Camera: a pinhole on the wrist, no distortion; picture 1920 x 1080 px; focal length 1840.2 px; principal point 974.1 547.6 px. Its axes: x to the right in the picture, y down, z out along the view. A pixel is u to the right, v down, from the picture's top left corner.
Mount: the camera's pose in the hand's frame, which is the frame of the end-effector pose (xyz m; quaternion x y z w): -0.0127 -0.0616 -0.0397 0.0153 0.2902 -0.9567 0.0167
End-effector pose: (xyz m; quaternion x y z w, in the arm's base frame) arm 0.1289 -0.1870 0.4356 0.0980 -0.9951 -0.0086 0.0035
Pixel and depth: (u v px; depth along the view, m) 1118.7 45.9 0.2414
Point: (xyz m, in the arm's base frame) 0.1931 -0.3149 0.2362
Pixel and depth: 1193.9 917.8 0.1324
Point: 0.1886 -0.3349 0.3777
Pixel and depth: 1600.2 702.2 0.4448
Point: 0.3610 -0.4853 0.1253
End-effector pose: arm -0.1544 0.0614 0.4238 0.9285 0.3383 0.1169 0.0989
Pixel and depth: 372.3 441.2 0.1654
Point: -0.1838 0.1834 0.2913
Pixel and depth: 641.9 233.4 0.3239
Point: -0.1698 0.2042 0.1282
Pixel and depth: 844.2 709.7 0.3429
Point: -0.2522 0.2493 0.1333
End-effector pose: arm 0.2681 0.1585 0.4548 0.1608 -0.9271 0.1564 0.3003
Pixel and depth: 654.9 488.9 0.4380
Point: 0.1713 -0.2444 0.2858
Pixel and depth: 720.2 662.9 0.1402
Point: 0.2854 -0.0021 0.4297
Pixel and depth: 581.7 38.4 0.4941
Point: 0.0667 -0.2296 0.1968
